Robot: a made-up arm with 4 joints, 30 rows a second.
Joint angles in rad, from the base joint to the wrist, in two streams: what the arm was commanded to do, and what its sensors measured. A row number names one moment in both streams.
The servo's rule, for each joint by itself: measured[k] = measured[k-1] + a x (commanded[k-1-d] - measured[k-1]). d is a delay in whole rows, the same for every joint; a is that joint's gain. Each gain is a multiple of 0.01, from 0.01 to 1. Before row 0 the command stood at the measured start. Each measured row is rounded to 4 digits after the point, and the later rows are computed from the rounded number. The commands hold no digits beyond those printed.
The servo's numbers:
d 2
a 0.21 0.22 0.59 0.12
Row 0, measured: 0.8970 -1.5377 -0.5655 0.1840
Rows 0 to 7, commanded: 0.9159 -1.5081 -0.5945 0.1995; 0.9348 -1.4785 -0.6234 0.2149; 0.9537 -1.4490 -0.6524 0.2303; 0.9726 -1.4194 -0.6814 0.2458; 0.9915 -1.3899 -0.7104 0.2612; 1.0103 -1.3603 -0.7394 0.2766; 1.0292 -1.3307 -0.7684 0.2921; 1.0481 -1.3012 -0.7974 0.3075
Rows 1 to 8, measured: 0.8970 -1.5377 -0.5655 0.1840; 0.8970 -1.5377 -0.5655 0.1840; 0.9010 -1.5312 -0.5826 0.1859; 0.9081 -1.5196 -0.6067 0.1894; 0.9177 -1.5041 -0.6337 0.1943; 0.9292 -1.4855 -0.6618 0.2005; 0.9423 -1.4645 -0.6905 0.2078; 0.9566 -1.4416 -0.7194 0.2161
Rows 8 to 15, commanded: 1.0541 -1.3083 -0.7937 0.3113; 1.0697 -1.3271 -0.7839 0.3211; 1.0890 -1.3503 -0.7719 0.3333; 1.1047 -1.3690 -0.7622 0.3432; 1.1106 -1.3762 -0.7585 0.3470; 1.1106 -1.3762 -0.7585 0.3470; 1.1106 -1.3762 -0.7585 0.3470; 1.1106 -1.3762 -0.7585 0.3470
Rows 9 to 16, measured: 0.9718 -1.4172 -0.7483 0.2252; 0.9878 -1.3917 -0.7773 0.2351; 1.0017 -1.3734 -0.7870 0.2442; 1.0160 -1.3632 -0.7852 0.2534; 1.0313 -1.3604 -0.7774 0.2630; 1.0467 -1.3623 -0.7684 0.2726; 1.0601 -1.3654 -0.7626 0.2815; 1.0707 -1.3678 -0.7602 0.2894
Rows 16 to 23, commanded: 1.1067 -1.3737 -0.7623 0.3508; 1.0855 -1.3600 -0.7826 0.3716; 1.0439 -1.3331 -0.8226 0.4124; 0.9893 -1.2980 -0.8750 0.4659; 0.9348 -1.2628 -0.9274 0.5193; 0.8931 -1.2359 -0.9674 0.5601; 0.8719 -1.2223 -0.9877 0.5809; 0.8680 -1.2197 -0.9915 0.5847
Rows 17 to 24, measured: 1.0791 -1.3696 -0.7592 0.2963; 1.0857 -1.3711 -0.7588 0.3024; 1.0901 -1.3717 -0.7609 0.3082; 1.0891 -1.3691 -0.7737 0.3158; 1.0796 -1.3612 -0.8026 0.3274; 1.0606 -1.3473 -0.8453 0.3440; 1.0342 -1.3287 -0.8937 0.3650; 1.0046 -1.3083 -0.9372 0.3884
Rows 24 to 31, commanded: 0.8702 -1.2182 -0.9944 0.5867; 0.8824 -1.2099 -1.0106 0.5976; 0.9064 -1.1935 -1.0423 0.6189; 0.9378 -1.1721 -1.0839 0.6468; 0.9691 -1.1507 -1.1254 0.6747; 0.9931 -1.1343 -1.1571 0.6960; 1.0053 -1.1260 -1.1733 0.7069; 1.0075 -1.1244 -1.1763 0.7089
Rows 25 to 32, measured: 0.9767 -1.2894 -0.9670 0.4115; 0.9539 -1.2741 -0.9815 0.4323; 0.9363 -1.2618 -0.9891 0.4508; 0.9250 -1.2504 -1.0018 0.4684; 0.9211 -1.2379 -1.0257 0.4865; 0.9246 -1.2234 -1.0600 0.5057; 0.9339 -1.2074 -1.0986 0.5260; 0.9463 -1.1913 -1.1331 0.5464
